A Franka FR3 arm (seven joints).
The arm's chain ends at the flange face. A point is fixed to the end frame.
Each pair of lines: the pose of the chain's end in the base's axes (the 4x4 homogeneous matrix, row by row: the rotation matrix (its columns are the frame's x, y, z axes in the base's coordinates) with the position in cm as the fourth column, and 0 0 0 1 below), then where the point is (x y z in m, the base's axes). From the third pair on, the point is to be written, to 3 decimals.
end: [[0.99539, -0.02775, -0.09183, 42.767], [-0.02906, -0.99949, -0.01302, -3.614], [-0.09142, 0.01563, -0.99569, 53.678], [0, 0, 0, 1]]
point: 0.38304 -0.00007 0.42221
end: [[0.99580, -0.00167, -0.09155, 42.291], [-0.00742, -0.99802, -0.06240, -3.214], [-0.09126, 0.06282, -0.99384, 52.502], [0, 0, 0, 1]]
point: 0.37734 -0.00270 0.40894
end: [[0.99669, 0.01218, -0.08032, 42.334], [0.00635, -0.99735, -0.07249, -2.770], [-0.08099, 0.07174, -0.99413, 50.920], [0, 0, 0, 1]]
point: 0.379 0.000 0.392
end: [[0.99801, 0.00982, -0.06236, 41.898], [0.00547, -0.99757, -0.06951, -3.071], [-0.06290, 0.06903, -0.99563, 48.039], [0, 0, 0, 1]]
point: 0.376 -0.003 0.363
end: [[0.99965, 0.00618, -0.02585, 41.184], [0.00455, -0.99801, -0.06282, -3.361], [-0.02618, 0.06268, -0.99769, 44.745], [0, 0, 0, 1]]
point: 0.374 -0.005 0.329
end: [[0.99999, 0.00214, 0.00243, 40.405], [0.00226, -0.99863, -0.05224, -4.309], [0.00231, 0.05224, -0.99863, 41.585], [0, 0, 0, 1]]
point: 0.369 -0.013 0.296
